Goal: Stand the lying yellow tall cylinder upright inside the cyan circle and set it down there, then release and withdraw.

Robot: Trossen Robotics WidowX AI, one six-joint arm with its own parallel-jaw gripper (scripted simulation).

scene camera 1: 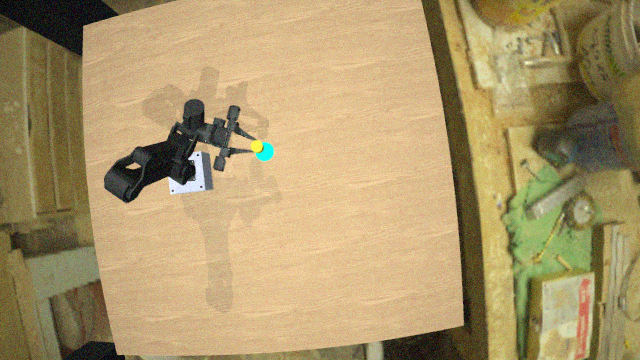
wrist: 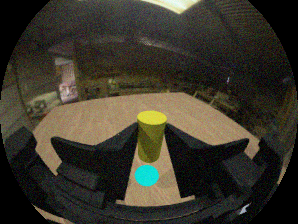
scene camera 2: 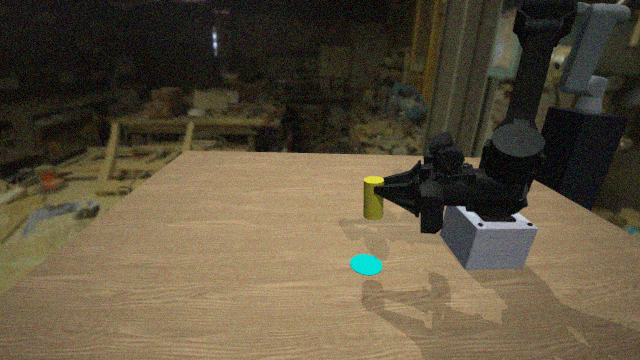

My gripper (scene camera 2: 375, 186) carries a yellow cylinder (scene camera 2: 373, 204).
The yellow cylinder shows as well in the wrist view (wrist: 151, 124). My gripper also shows in scene camera 1 (scene camera 1: 255, 146) and in the wrist view (wrist: 151, 126).
